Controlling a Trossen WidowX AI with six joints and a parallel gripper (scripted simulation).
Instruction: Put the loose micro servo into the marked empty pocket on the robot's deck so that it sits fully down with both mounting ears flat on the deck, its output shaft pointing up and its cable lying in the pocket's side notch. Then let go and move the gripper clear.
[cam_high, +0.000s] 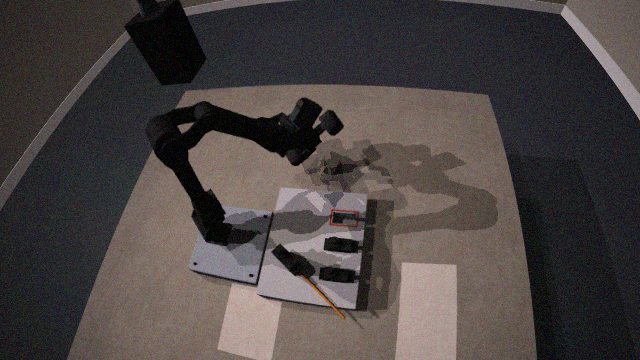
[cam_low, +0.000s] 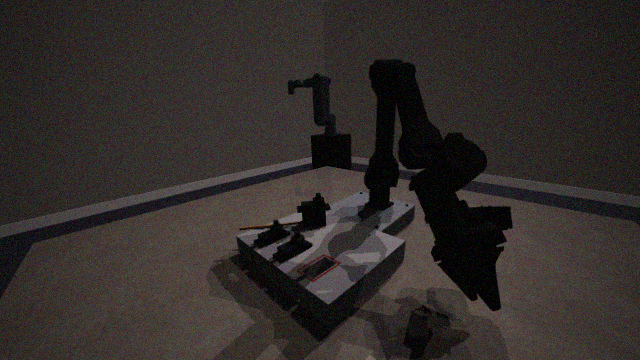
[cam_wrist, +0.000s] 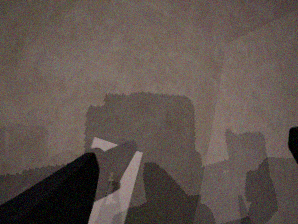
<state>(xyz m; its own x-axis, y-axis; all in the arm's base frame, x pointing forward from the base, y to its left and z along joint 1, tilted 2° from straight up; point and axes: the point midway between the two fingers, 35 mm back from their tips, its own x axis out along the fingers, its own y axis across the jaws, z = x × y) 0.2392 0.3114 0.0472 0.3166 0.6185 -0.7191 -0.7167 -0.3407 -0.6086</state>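
The deck is 320 mm to the right of my gripper tip, 30 mm below it and 20 mm behind it.
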